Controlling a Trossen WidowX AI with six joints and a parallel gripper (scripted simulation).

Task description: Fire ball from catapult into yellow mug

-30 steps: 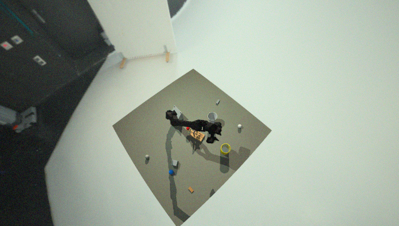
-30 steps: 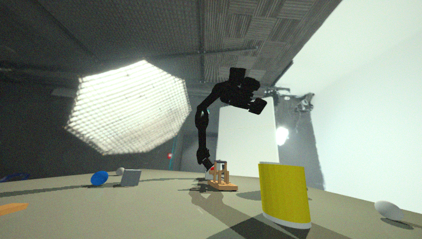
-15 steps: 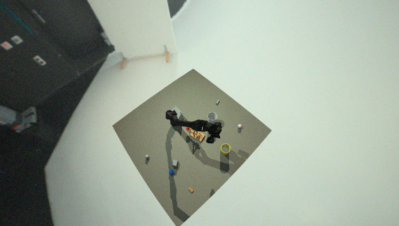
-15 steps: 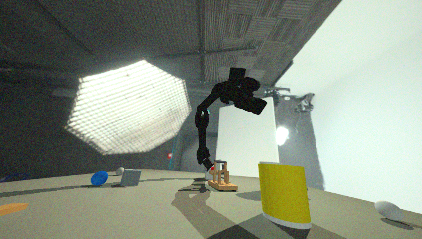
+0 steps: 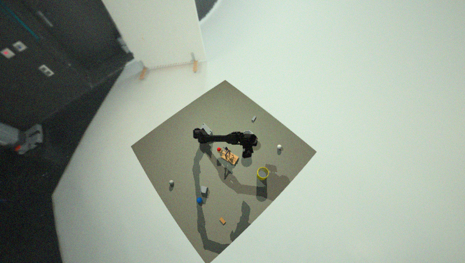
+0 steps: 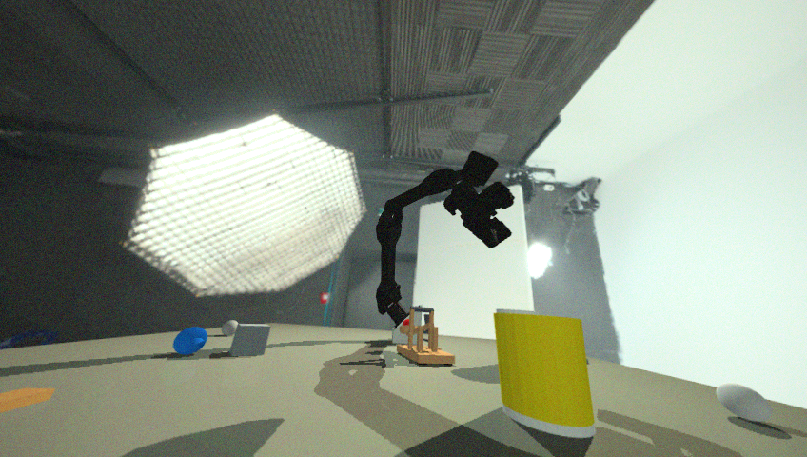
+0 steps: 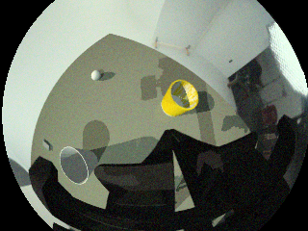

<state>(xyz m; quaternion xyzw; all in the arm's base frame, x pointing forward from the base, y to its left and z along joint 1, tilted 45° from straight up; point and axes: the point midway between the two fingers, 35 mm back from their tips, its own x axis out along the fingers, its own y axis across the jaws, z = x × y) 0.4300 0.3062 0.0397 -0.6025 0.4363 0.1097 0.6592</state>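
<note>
My gripper tip is now 250 mm past the red ball, 170 mm to the left of it and 170 mm above it. Round my gripper tip: grey mug 200 mm below, 180 mm behind, 100 mm to the left; yellow mug 200 mm below, 150 mm ahead; wooden catapult 190 mm behind, 180 mm below, 130 mm to the right.
</note>
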